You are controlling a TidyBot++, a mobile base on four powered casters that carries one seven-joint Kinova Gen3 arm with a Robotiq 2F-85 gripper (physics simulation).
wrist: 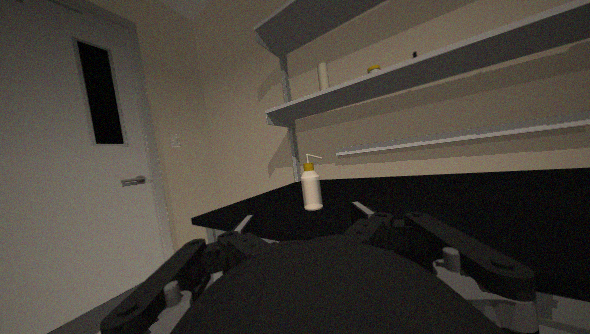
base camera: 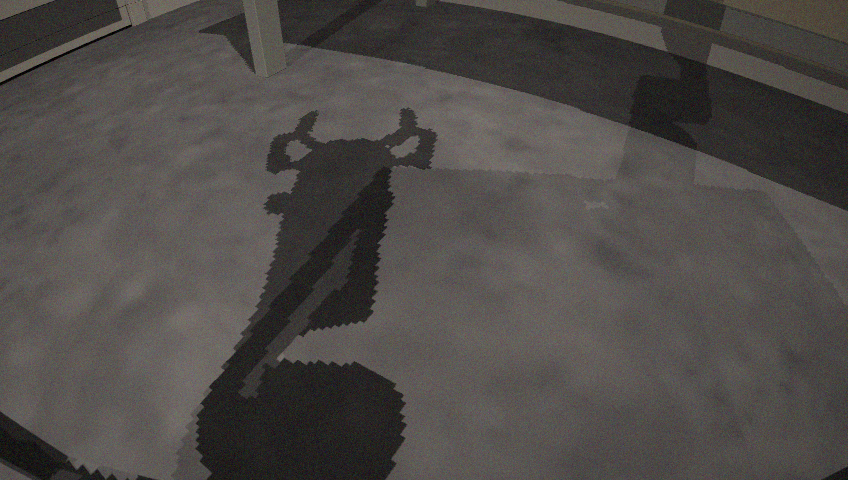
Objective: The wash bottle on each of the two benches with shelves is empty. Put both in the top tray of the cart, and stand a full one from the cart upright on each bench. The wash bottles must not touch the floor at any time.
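Places are measured from the arm's base along level axes (x back, y right, z up), in metres.
Pixels of known places: gripper, between the fingertips: (wrist: 303, 218).
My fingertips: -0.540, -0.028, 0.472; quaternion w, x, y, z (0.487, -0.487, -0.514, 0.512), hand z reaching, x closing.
Behind a point stands the place of what it marks, as x, y, z.
A whitish wash bottle (wrist: 311, 191) {-0.900, -0.012, 0.424} with a yellow cap and a bent spout stands upright on the black bench top (wrist: 450, 210) {-0.792, 0.296, 0.365}, near its left end, in the wrist view. My gripper (wrist: 303, 218) {-0.540, -0.028, 0.472} is open, with its fingers wide apart and nothing between them. The bottle is ahead of the fingers, and shows above and between the fingertips. The cart, the full bottles and the second bench do not show in either view.
Above the bench are a shelf (wrist: 430, 65) {-1.058, 0.478, 0.803} with small items and a thin ledge (wrist: 465, 137) {-1.168, 0.675, 0.526}. A door (wrist: 45, 150) {-1.247, -1.414, 0.747} is at the left. In the base camera view a bench leg (base camera: 266, 38) {-0.972, -0.368, -0.311} stands on the floor (base camera: 148, 267) {-0.413, -0.354, -0.397}, which bears the arm's shadow.
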